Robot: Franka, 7 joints.
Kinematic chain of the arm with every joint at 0, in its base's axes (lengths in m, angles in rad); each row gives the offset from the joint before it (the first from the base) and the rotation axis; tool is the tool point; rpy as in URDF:
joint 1: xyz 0 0 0.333 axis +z
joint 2: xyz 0 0 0 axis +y
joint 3: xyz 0 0 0.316 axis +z
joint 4: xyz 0.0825 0 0 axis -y
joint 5: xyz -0.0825 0 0.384 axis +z
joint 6: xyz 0 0 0 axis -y
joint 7: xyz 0.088 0 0 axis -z
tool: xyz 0 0 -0.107 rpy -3.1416 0 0
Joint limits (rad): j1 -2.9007..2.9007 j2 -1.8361..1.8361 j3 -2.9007..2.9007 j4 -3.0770..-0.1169 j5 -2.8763..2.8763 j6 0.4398..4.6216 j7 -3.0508..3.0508
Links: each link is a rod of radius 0.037 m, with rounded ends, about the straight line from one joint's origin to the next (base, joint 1, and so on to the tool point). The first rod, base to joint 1, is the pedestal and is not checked.
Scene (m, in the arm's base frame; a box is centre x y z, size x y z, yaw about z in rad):
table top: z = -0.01
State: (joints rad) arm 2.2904 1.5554 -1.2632 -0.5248 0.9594 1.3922 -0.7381
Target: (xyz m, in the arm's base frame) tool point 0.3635 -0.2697 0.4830
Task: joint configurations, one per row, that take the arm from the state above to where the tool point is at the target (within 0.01 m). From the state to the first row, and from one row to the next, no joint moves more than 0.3 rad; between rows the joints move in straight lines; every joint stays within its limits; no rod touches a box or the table.
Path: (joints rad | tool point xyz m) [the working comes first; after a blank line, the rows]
Joints at the target: 0.8729 1.0819 -1.9710 -2.0393 0.5440 1.2943 -0.7381
Straight joint move there: clear.

1: 2.0541 1.4765 -1.3812 -0.7772 0.8902 1.3759 -0.7381 | 0.0229 0.7500 0.2267
2: 1.8179 1.3976 -1.4991 -1.0296 0.8209 1.3596 -0.7381 | 0.3087 0.6539 0.3056
3: 1.5816 1.3187 -1.6171 -1.2821 0.7517 1.3432 -0.7381 | 0.5106 0.4420 0.3825
4: 1.3454 1.2398 -1.7350 -1.5345 0.6825 1.3269 -0.7381 | 0.5852 0.1712 0.4439
5: 1.1091 1.1609 -1.8530 -1.7869 0.6132 1.3106 -0.7381 | 0.5255 -0.0874 0.4794
6: 0.8729 1.0819 -1.9710 -2.0393 0.5440 1.2943 -0.7381 | 0.3635 -0.2697 0.4830

